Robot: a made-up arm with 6 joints.
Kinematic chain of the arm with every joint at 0, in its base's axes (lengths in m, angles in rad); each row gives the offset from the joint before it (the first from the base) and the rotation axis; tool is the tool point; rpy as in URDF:
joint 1: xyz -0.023 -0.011 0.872 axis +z
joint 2: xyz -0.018 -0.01 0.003 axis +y
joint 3: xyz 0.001 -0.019 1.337 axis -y
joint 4: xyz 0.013 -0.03 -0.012 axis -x
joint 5: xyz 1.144 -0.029 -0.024 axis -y
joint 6: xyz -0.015 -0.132 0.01 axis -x
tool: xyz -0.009 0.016 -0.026 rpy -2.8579 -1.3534 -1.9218
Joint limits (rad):
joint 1: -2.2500..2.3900
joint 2: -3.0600..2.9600
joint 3: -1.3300..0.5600
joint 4: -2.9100..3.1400
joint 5: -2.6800..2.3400
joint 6: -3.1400..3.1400
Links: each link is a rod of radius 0.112 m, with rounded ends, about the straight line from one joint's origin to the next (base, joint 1, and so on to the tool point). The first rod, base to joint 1, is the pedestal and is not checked.
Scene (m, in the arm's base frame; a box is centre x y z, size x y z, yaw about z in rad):
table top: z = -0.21
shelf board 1: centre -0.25 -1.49 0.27 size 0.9 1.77 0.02 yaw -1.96
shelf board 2: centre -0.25 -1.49 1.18 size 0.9 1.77 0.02 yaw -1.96
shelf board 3: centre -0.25 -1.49 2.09 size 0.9 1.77 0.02 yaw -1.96
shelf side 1: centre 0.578 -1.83 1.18 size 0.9 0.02 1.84 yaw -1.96
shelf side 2: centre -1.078 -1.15 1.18 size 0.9 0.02 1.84 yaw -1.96
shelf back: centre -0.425 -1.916 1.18 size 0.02 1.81 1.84 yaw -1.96
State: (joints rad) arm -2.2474 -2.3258 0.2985 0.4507 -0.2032 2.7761
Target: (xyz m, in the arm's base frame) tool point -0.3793 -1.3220 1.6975
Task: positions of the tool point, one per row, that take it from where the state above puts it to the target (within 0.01 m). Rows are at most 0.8 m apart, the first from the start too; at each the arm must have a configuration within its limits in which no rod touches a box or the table.
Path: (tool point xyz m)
1: 0.7808 1.7544 1.1526
2: 0.4083 1.5496 1.7279
3: 0.0655 1.1328 2.1127
4: -0.1639 0.5997 2.2753
5: -0.2473 0.0667 2.2256
6: -0.2043 -0.3616 2.0095
7: -0.0917 -0.6209 1.6975
8: -0.1288 -0.8572 1.7502
9: -0.2242 -1.0981 1.7504
10: -0.3793 -1.3220 1.6975

